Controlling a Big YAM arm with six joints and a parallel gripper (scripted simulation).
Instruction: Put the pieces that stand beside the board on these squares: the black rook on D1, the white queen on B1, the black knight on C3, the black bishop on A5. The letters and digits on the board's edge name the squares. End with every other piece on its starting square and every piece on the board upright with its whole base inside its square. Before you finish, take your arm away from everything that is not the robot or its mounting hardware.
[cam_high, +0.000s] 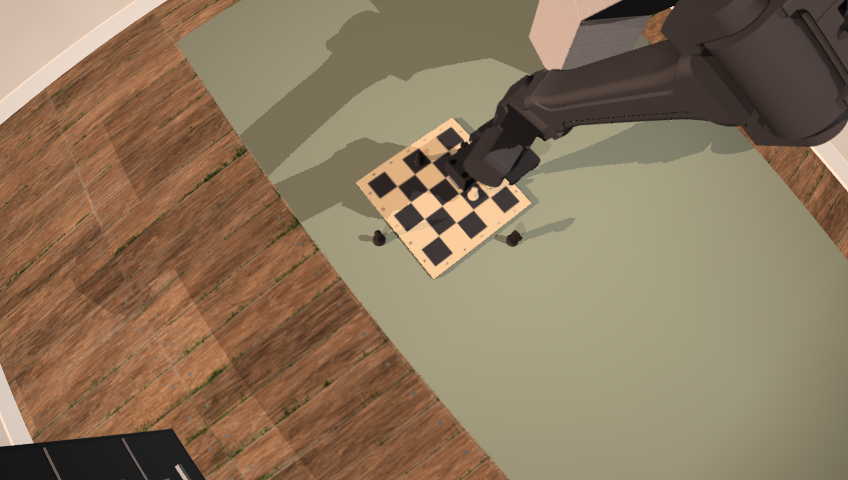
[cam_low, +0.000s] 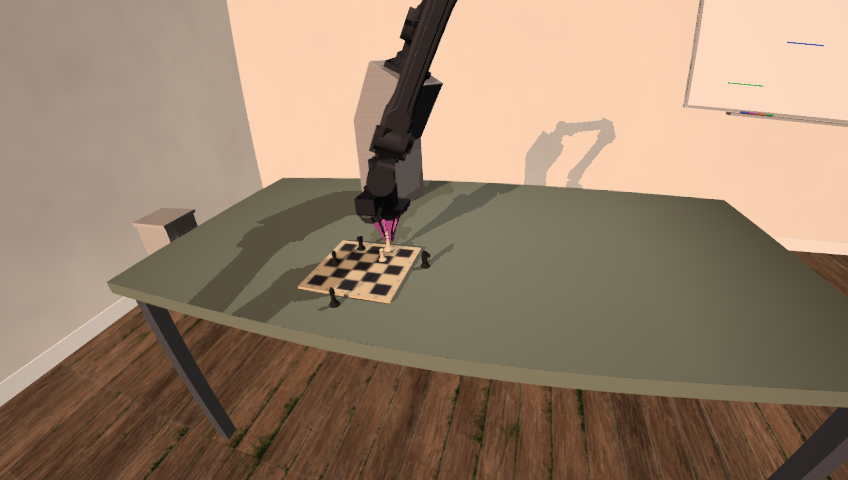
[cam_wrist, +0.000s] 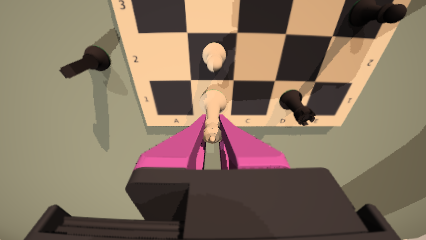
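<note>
My hand is 1 cm short of the white queen. Round my hand: small white piece (5 cm ahead, 2 cm below); chessboard (9 cm ahead, 3 cm to the right, 4 cm below).
</note>
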